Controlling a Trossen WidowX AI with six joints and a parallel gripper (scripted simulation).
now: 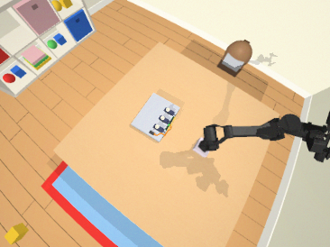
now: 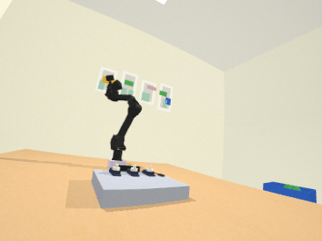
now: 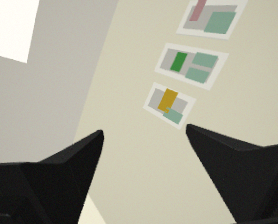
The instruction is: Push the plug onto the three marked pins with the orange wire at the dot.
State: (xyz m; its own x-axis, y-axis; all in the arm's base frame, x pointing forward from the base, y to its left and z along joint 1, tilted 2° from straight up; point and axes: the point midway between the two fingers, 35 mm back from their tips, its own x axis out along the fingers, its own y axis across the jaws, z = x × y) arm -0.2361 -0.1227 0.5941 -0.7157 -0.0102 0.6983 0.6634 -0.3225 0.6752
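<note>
The green band lies 60 cm below my gripper tip, 54 cm ahead of it and 21 cm to the left of it. Also, from my gripper tip: grey printed holder 70 cm ahead, 64 cm below, 22 cm to the left.
</note>
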